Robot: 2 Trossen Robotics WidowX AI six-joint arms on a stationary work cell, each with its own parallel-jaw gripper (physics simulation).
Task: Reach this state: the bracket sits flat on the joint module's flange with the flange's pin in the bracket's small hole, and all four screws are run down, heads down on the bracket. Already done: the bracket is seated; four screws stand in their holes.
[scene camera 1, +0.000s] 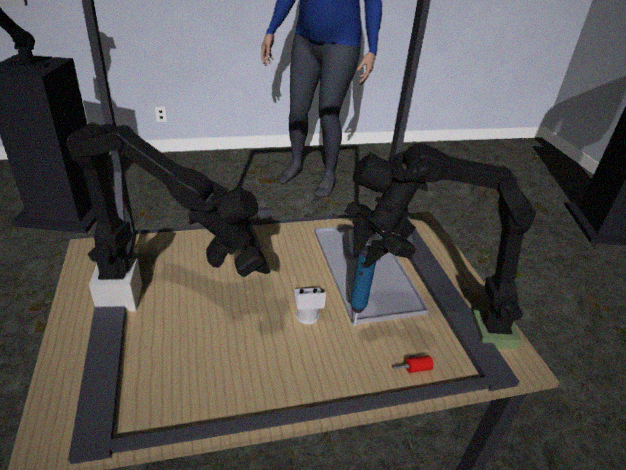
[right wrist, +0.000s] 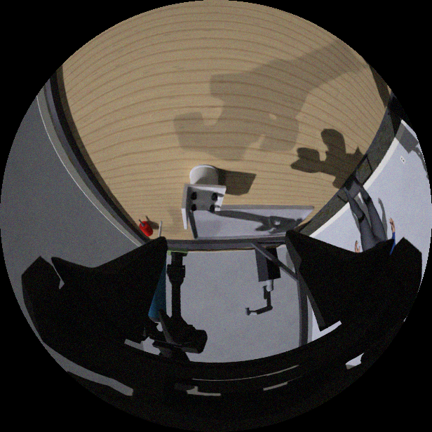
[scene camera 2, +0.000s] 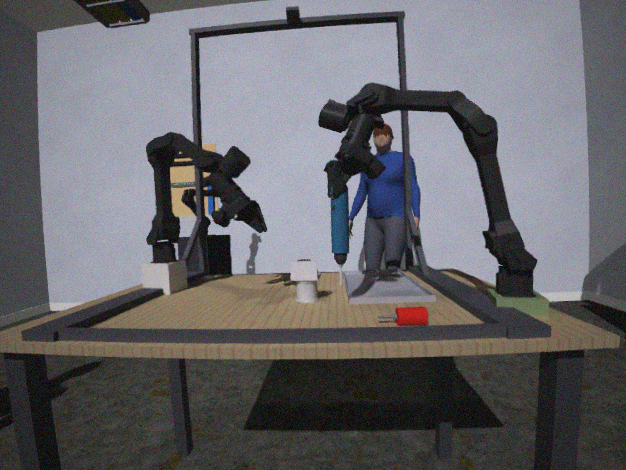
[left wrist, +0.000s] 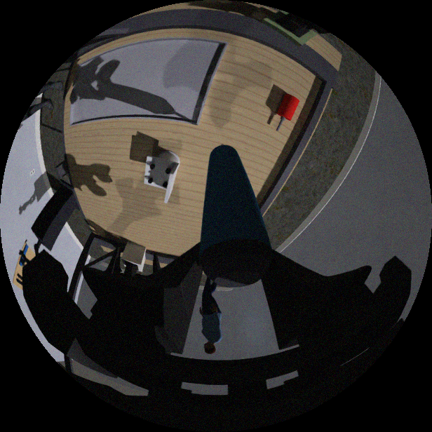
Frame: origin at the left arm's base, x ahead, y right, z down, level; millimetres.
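Seen in the pictures: left gripper, between the fingertips: [scene camera 1: 360,261] [scene camera 2: 332,196]; right gripper, between the fingertips: [scene camera 1: 264,260] [scene camera 2: 264,231]; left arm's base, origin of its link: [scene camera 1: 496,324] [scene camera 2: 515,293]; right arm's base, origin of its link: [scene camera 1: 113,271] [scene camera 2: 164,262].
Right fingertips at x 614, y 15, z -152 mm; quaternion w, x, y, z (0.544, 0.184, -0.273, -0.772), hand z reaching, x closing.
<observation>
Pixels of each thing's top centre, then the offset from my right fingertips to it.
- white round joint module, centre of its top: [scene camera 1: 309,298] [scene camera 2: 306,276] dx -116, dy +10, dz +126 mm
- blue electric screwdriver, centre of its top: [scene camera 1: 368,249] [scene camera 2: 338,182] dx -233, dy -71, dz -110 mm
- grey tray, centre of its top: [scene camera 1: 366,265] [scene camera 2: 379,280] dx -287, dy +217, dz +173 mm
- red-handled tool, centre of its top: [scene camera 2: 401,308] [scene camera 1: 413,360] dx -372, dy -149, dz +155 mm
The white bracket [scene camera 1: 309,300] [scene camera 2: 303,271] [left wrist: 159,173] [right wrist: 204,202] sits on the white round joint module [scene camera 1: 307,317] [scene camera 2: 306,292] [right wrist: 204,173] at mid-table. Four dark screw heads show on its top in both wrist views; how deep they sit cannot be told. The pin is hidden. My left gripper [scene camera 1: 368,252] [scene camera 2: 337,192] [left wrist: 230,248] is shut on a blue electric screwdriver [scene camera 1: 362,284] [scene camera 2: 339,222] [left wrist: 230,205] [right wrist: 158,300], held nearly upright, bit down, right of the module in the scene views. My right gripper [scene camera 1: 240,260] [scene camera 2: 242,222] [right wrist: 227,240] is open and empty, above and left of the module.
A grey tray [scene camera 1: 389,317] [scene camera 2: 391,299] lies behind and right of the module, near the driver's bit. A red-handled tool [scene camera 1: 420,363] [scene camera 2: 412,316] [left wrist: 288,107] [right wrist: 146,228] lies at the front right. Dark frame bars [scene camera 1: 303,412] [scene camera 2: 283,335] edge the table.
</observation>
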